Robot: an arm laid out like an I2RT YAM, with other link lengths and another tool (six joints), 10 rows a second.
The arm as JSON. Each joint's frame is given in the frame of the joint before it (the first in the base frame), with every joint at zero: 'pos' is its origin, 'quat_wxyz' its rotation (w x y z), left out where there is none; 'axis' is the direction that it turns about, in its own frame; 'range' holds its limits. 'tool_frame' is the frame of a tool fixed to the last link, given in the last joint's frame.
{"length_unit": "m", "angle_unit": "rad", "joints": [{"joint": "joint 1", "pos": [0.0, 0.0, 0.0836], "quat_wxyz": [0.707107, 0.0, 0.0, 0.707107], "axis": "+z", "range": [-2.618, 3.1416]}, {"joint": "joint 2", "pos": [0.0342, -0.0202, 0.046], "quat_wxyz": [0.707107, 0.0, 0.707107, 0.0], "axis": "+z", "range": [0.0, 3.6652]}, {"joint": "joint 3", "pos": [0.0, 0.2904, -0.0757], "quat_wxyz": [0.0, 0.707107, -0.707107, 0.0], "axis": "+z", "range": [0.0, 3.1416]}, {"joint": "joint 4", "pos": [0.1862, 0.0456, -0.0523], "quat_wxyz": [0.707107, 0.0, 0.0, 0.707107], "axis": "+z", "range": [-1.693, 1.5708]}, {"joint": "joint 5", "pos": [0.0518, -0.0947, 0.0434], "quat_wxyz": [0.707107, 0.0, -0.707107, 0.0], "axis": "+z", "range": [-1.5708, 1.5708]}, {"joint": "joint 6", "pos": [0.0, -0.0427, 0.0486], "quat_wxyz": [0.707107, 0.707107, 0.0, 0.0], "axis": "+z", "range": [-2.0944, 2.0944]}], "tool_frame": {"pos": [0.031, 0.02, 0.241], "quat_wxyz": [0.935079, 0.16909, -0.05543, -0.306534]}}
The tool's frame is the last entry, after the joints.
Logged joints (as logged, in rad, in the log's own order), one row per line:
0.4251, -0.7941, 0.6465, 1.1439, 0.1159, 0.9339
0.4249, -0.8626, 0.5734, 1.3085, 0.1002, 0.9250
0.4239, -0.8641, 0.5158, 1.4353, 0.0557, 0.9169
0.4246, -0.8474, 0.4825, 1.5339, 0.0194, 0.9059
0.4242, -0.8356, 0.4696, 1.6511, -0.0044, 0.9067
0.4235, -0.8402, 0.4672, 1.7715, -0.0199, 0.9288
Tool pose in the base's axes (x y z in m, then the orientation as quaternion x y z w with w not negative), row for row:
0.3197, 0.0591, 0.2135, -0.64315, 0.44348, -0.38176, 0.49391
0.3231, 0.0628, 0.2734, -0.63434, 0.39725, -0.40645, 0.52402
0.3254, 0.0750, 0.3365, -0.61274, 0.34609, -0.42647, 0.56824
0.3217, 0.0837, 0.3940, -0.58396, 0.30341, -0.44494, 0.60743
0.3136, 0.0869, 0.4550, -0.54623, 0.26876, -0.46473, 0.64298
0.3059, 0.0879, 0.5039, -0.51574, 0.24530, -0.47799, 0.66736
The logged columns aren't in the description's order. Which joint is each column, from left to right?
Columns, left to right: joint 1, joint 4, joint 6, joint 3, joint 5, joint 2.
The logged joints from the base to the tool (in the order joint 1, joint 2, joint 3, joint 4, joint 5, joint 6), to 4 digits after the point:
0.4251, 0.9339, 1.1439, -0.7941, 0.1159, 0.6465
0.4249, 0.9250, 1.3085, -0.8626, 0.1002, 0.5734
0.4239, 0.9169, 1.4353, -0.8641, 0.0557, 0.5158
0.4246, 0.9059, 1.5339, -0.8474, 0.0194, 0.4825
0.4242, 0.9067, 1.6511, -0.8356, -0.0044, 0.4696
0.4235, 0.9288, 1.7715, -0.8402, -0.0199, 0.4672

